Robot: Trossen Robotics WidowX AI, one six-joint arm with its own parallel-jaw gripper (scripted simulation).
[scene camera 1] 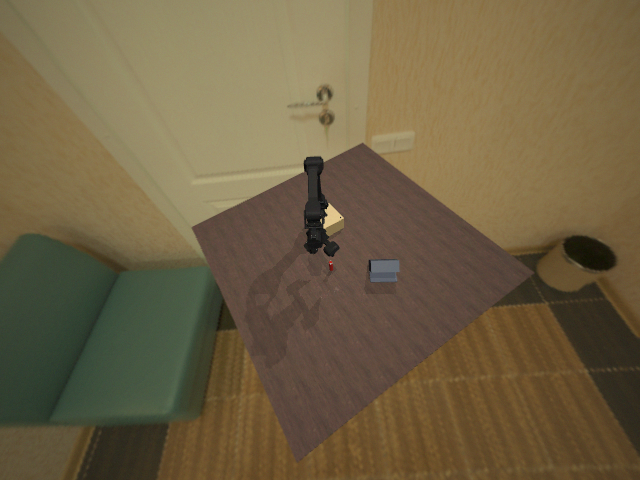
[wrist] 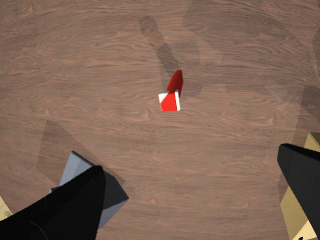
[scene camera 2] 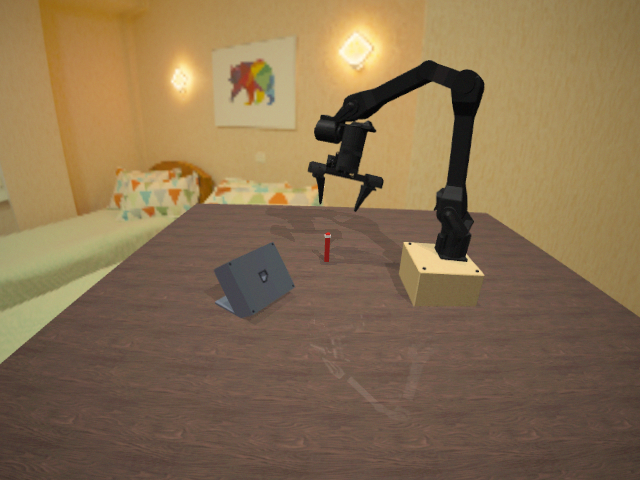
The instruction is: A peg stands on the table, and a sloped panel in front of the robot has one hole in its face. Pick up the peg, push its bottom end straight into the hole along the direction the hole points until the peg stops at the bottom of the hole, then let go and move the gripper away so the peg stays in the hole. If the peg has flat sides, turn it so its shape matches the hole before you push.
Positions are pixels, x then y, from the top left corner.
Labels:
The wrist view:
my gripper: 196,165
grey sloped panel: 114,197
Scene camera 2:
my gripper: 337,207
grey sloped panel: 240,281

